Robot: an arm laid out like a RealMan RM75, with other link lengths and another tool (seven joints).
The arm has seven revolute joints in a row. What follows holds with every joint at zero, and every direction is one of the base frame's.
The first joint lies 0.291 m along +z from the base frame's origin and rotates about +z.
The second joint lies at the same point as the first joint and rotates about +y.
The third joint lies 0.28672 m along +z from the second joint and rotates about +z.
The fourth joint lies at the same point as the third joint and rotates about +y.
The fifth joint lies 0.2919 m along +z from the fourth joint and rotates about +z.
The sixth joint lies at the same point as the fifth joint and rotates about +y.
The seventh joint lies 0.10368 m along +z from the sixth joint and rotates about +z.
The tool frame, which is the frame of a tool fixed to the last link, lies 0.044 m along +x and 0.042 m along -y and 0.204 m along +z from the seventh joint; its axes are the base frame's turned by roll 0, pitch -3.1 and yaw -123.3 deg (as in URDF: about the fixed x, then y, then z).
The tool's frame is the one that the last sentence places.
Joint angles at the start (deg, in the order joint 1, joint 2, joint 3, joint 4, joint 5, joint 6, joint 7):
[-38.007, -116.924, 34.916, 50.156, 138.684, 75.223, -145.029]
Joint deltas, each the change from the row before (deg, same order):
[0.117, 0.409, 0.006, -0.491, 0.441, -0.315, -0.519]
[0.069, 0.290, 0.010, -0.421, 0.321, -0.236, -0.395]
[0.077, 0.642, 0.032, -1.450, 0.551, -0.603, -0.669]
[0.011, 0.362, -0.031, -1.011, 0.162, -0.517, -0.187]
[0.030, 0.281, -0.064, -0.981, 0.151, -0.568, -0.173]
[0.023, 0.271, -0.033, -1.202, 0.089, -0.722, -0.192]
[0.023, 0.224, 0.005, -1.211, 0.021, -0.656, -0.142]
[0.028, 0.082, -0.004, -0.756, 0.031, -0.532, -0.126]
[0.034, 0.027, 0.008, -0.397, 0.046, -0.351, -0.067]
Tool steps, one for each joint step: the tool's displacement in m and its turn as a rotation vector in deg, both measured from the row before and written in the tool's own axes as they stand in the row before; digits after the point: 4 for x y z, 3 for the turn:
[0.0068, 0.0028, -0.0022, -0.329, 0.724, -0.646]
[0.0051, 0.0017, -0.0012, -0.192, 0.527, -0.514]
[0.0119, 0.0015, -0.0003, -0.110, 1.062, -1.238]
[0.0064, 0.0010, 0.0005, -0.112, 0.450, -0.670]
[0.0064, 0.0007, 0.0009, -0.135, 0.402, -0.704]
[0.0071, 0.0002, 0.0019, -0.104, 0.396, -0.849]
[0.0068, -0.0009, 0.0025, 0.029, 0.344, -0.816]
[0.0046, -0.0005, 0.0018, -0.062, 0.220, -0.571]
[0.0028, -0.0001, 0.0010, -0.088, 0.155, -0.301]

